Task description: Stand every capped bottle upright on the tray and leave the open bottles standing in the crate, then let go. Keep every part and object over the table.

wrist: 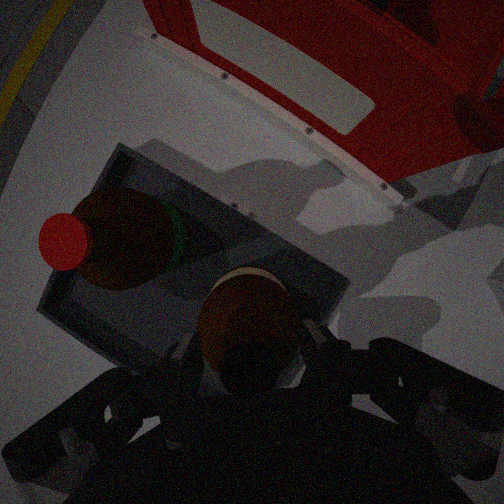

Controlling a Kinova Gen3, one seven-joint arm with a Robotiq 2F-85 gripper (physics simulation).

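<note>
In the dim wrist view, a dark grey tray (320, 280) lies on the white table. A dark bottle (127, 240) with a red cap (63, 242) stands upright at the tray's left end. A second brown bottle (247, 325) with a dark cap stands on the tray's near right part, right between my fingers. My gripper (250, 360) is open around this bottle, with its fingers apart on either side and no grip on it.
A red crate (400, 100) with a cut-out handle stands at the back right, with a dark red bottle shape (480, 122) at its right edge. The table's edge with a yellow stripe (25, 60) runs along the far left.
</note>
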